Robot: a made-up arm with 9 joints. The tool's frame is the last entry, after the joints.
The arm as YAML. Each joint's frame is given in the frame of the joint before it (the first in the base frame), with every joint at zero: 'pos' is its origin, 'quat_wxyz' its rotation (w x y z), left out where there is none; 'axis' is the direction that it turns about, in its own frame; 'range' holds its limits. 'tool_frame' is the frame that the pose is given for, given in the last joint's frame.
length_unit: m
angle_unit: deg
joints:
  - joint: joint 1
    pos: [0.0, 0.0, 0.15]
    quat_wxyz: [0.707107, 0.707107, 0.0, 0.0]
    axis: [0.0, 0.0, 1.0]
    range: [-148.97, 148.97]
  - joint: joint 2
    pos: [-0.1, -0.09, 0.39]
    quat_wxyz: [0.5, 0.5, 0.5, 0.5]
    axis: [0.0, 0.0, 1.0]
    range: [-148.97, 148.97]
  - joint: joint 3
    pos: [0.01, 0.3, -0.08]
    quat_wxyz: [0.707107, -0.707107, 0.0, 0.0]
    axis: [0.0, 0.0, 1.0]
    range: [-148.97, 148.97]
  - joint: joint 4
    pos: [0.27, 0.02, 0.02]
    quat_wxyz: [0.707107, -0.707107, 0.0, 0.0]
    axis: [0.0, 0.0, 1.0]
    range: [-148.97, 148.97]
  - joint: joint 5
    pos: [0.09, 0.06, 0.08]
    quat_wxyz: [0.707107, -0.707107, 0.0, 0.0]
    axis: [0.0, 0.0, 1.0]
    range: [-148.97, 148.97]
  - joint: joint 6
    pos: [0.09, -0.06, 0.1]
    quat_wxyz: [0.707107, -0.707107, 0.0, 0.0]
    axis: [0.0, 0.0, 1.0]
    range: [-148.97, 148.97]
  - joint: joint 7
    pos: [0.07, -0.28, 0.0]
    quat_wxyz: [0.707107, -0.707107, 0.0, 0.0]
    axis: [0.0, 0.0, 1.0]
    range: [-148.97, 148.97]
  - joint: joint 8
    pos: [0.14, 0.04, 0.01]
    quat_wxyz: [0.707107, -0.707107, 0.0, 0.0]
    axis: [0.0, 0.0, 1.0]
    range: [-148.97, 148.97]
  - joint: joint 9
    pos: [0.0, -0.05, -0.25]
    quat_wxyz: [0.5, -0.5, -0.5, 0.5]
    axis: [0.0, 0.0, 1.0]
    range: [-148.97, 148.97]
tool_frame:
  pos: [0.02, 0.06, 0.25]
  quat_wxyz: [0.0, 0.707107, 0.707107, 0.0]
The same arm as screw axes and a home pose.
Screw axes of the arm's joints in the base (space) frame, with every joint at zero. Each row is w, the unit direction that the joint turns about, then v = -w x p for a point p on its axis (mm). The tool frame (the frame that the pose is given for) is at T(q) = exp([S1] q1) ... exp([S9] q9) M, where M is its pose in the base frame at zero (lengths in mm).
S1: w 0 -1 0 v 150 0 0
S2: w 1 0 0 v 0 60 390
S3: w 0 -1 0 v 70 0 180
S4: w -1 0 0 v 0 -340 -710
S5: w 0 1 0 v -430 0 -280
S6: w 1 0 0 v 0 520 550
S7: w 0 -1 0 v 590 0 340
S8: w -1 0 0 v 0 -730 -280
S9: w 0 0 -1 v 330 -130 0
M =
1 0 0 -70
0 1 0 -310
0 0 1 480
0 0 0 1
Joint limits (rad, base to tool): -2.6..2.6 -2.6..2.6 -2.6..2.6 -2.6..2.6 -2.6..2.6 -2.6..2.6 -2.6..2.6 -2.6..2.6 -2.6..2.6

